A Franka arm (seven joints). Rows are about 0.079 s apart.
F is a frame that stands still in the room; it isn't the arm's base.
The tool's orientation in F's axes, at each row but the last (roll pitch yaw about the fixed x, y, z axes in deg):
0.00 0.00 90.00
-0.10 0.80 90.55
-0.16 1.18 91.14
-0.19 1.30 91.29
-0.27 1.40 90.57
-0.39 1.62 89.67
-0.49 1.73 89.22
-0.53 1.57 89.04
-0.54 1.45 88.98
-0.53 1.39 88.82
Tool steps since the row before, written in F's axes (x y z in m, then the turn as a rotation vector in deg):
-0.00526 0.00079 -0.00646 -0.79 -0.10 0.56
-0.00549 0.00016 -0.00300 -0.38 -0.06 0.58
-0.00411 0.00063 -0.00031 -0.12 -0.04 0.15
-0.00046 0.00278 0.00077 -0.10 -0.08 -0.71
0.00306 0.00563 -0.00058 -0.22 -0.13 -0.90
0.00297 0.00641 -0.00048 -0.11 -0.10 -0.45
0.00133 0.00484 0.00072 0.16 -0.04 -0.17
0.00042 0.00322 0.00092 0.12 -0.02 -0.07
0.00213 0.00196 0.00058 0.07 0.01 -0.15
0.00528 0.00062 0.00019 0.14 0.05 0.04
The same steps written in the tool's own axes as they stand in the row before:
0.00079 0.00526 -0.00646 -0.10 0.79 0.56
0.00025 0.00549 -0.00299 -0.06 0.38 0.58
0.00072 0.00410 -0.00028 -0.04 0.12 0.15
0.00277 0.00039 0.00083 -0.06 0.10 -0.71
0.00561 -0.00311 -0.00046 -0.11 0.23 -0.90
0.00644 -0.00293 -0.00032 -0.09 0.11 -0.45
0.00483 -0.00127 0.00086 -0.03 -0.16 -0.17
0.00320 -0.00038 0.00100 -0.02 -0.12 -0.07
0.00198 -0.00210 0.00061 0.02 -0.07 -0.15
0.00072 -0.00527 0.00016 0.05 -0.14 0.04

